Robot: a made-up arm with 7 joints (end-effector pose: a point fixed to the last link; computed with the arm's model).
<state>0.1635 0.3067 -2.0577 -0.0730 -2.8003 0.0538 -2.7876</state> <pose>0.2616 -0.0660 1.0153 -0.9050 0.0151 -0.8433</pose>
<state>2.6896 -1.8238 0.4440 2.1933 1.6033 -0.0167 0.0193</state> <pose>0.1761 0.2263 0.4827 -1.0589 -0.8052 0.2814</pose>
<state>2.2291 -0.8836 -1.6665 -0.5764 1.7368 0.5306 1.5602</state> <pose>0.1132 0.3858 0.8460 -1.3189 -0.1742 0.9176</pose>
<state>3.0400 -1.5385 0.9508 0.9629 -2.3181 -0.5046 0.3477</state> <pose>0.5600 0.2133 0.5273 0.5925 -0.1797 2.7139</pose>
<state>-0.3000 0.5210 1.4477 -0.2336 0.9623 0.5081 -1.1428</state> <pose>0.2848 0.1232 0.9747 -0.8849 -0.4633 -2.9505</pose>
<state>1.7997 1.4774 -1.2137 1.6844 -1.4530 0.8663 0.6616</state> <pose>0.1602 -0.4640 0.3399 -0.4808 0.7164 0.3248</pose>
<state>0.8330 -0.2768 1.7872 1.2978 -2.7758 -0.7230 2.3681</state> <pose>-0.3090 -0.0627 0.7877 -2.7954 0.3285 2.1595</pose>
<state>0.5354 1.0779 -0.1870 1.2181 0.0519 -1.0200 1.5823</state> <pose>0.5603 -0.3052 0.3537 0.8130 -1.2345 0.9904</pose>
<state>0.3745 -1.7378 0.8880 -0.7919 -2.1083 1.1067 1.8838</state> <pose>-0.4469 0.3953 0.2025 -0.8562 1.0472 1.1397</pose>
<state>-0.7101 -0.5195 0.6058 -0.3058 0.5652 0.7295 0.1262</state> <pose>-0.2719 -0.2520 0.9314 -1.2730 0.1106 -2.3821</pose>
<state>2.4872 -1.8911 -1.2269 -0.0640 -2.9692 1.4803 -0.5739</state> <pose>0.3941 0.3896 0.1531 1.2716 1.1354 -2.0431</pose>
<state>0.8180 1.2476 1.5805 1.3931 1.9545 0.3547 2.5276</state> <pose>0.1389 -0.5376 0.5318 -1.9282 -0.0731 2.8432</pose>
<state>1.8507 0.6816 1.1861 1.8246 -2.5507 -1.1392 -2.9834</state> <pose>-0.2912 -0.2180 0.5359 1.4394 -0.3872 2.7047</pose>
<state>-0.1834 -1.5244 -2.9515 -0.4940 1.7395 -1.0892 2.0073</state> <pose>-0.6560 -0.1609 0.5441 -0.7148 1.2966 -1.8330</pose>
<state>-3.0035 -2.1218 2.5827 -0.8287 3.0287 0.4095 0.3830</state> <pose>0.5333 -0.2907 0.2549 0.2566 -0.0126 0.3948</pose>
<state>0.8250 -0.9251 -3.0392 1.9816 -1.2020 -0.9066 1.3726</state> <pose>-0.1907 0.3294 0.3296 2.2951 -0.7492 1.2572</pose>
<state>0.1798 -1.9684 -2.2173 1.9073 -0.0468 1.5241 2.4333</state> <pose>-0.2090 0.2103 0.1846 -1.0786 0.6848 -0.8096</pose>
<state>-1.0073 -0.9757 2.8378 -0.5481 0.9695 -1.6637 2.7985</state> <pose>-0.2681 -0.3035 0.8418 -2.0038 -0.0580 -1.0018</pose>
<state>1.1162 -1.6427 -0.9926 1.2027 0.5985 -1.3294 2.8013</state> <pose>-0.0761 0.5926 0.4366 -2.8400 0.6532 0.1390</pose>
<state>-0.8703 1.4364 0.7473 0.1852 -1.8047 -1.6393 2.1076</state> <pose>0.4697 0.4522 0.4004 -1.9217 -1.0007 -2.6501</pose>
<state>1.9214 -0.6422 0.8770 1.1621 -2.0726 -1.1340 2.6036</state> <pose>-0.1506 0.2094 0.8314 -2.7528 -0.1095 1.5488</pose>
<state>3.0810 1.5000 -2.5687 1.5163 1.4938 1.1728 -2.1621</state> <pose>-0.4290 -0.2865 0.4943 -0.0589 1.3674 -0.7892</pose>
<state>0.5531 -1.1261 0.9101 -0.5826 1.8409 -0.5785 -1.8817</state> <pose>-0.4828 0.4514 0.5718 -0.3207 0.5941 2.3319</pose>
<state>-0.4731 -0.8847 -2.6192 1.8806 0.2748 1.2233 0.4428</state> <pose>-0.3272 0.0012 0.4446 1.2934 0.4286 2.2136</pose>
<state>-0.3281 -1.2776 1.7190 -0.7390 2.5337 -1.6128 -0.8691</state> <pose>-0.6508 -0.0541 0.5827 -0.6839 -1.2537 1.3185</pose>
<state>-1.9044 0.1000 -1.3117 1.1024 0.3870 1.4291 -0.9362</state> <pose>-0.2955 0.0641 0.7710 3.0395 0.2814 1.3013</pose>
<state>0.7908 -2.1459 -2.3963 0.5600 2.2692 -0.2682 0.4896</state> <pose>-0.2997 0.4896 -0.0831 2.2983 0.7396 -1.7778</pose>
